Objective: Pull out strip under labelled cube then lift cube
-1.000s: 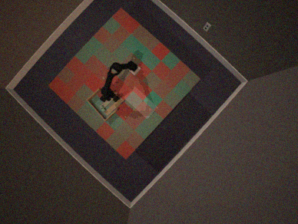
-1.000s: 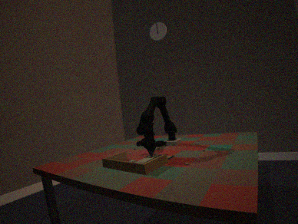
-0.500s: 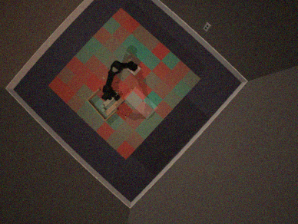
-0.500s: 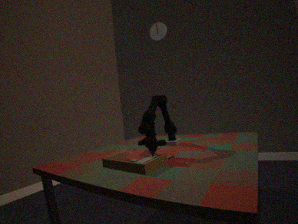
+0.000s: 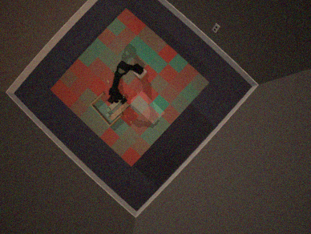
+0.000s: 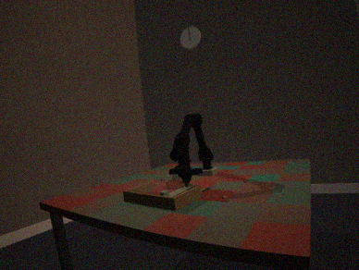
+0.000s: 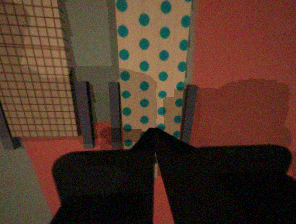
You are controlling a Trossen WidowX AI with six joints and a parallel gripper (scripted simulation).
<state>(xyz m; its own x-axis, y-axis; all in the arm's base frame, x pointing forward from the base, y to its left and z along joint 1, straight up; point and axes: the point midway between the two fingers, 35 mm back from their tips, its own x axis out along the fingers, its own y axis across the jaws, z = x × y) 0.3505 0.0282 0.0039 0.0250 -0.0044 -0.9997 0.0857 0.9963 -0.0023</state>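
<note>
Now: gripper tip 90 mm short of the dotted strip and 10 mm to the left of it. From my gripper tip the other things lie so: purplish block (100 mm behind, 90 mm to the right).
</note>
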